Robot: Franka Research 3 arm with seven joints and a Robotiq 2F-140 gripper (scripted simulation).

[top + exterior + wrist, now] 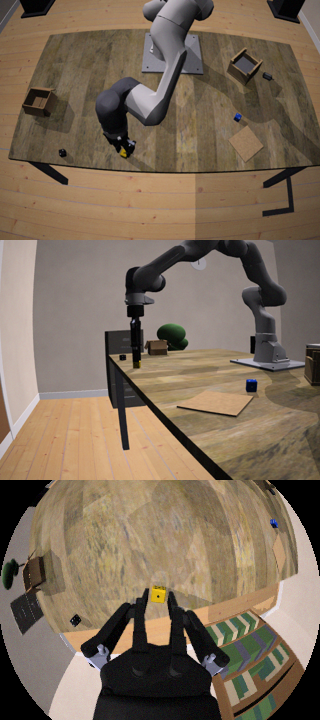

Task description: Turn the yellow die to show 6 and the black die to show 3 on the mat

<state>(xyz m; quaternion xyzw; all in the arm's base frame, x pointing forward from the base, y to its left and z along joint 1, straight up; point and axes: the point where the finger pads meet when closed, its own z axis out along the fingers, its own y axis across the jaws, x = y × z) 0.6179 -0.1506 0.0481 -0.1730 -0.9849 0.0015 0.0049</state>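
My gripper is now 5 cm above the yellow die. Also, from my hand: cardboard box 22 cm behind, 51 cm to the right, 2 cm below; then blue die 22 cm behind, 53 cm to the left, 5 cm below; then black die 3 cm ahead, 30 cm to the right, 5 cm below.
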